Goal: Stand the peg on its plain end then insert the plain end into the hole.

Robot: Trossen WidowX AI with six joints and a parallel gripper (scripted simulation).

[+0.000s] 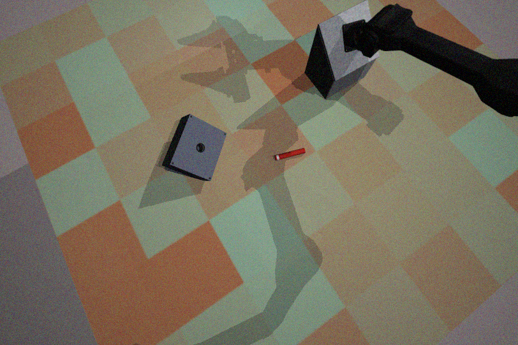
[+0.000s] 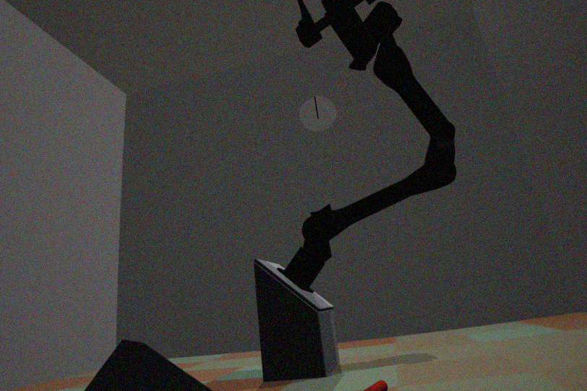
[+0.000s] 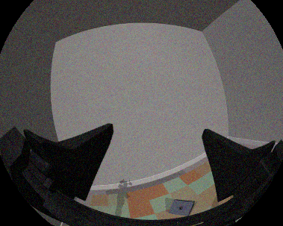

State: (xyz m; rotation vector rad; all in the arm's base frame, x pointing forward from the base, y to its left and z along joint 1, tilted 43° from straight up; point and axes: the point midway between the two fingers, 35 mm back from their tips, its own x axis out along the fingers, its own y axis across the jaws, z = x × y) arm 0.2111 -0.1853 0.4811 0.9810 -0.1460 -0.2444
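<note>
Right now my gripper tip is 80 mm short of the red peg, 10 mm to the left of it and 660 mm above it. From my gripper tip the other things lie so: sloped panel: 280 mm ahead, 110 mm to the right, 630 mm below.
</note>
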